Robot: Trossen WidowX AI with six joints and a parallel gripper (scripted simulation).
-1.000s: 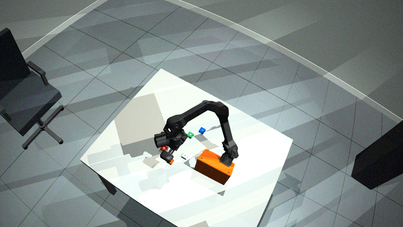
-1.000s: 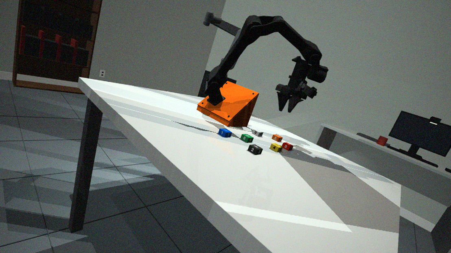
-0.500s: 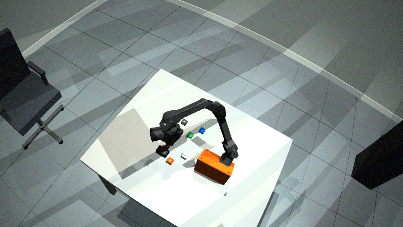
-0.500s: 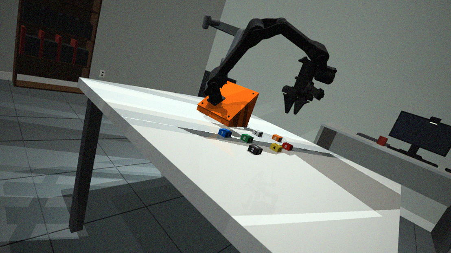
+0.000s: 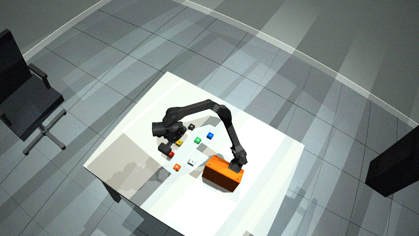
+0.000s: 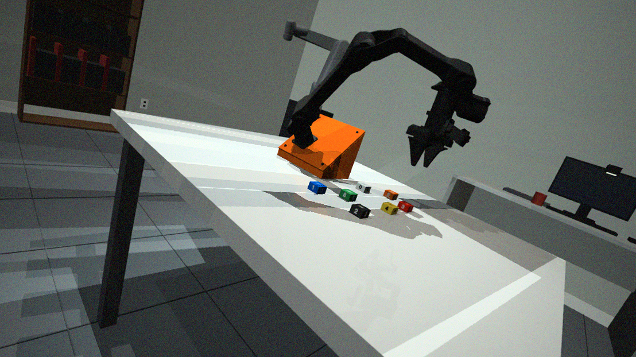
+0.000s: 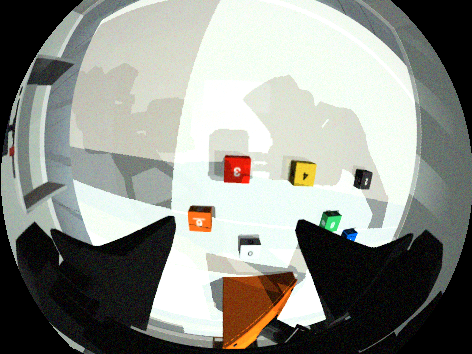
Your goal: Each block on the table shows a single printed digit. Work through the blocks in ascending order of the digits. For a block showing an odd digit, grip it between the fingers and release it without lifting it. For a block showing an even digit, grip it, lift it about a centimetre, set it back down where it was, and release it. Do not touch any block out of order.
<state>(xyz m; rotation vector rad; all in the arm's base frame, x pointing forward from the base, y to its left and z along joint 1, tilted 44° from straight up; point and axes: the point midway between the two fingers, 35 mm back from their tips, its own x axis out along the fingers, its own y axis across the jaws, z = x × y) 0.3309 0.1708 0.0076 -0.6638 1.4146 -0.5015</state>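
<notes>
The white block marked 0 is 120 mm below my gripper tip, 120 mm behind it and 40 mm to the right of it. From my gripper tip the other things lie so: red block marked 3 (120 mm below, 10 mm ahead); then yellow block (120 mm below, 100 mm to the right, 20 mm ahead); then orange block (120 mm below, 70 mm behind, 40 mm to the left).
</notes>
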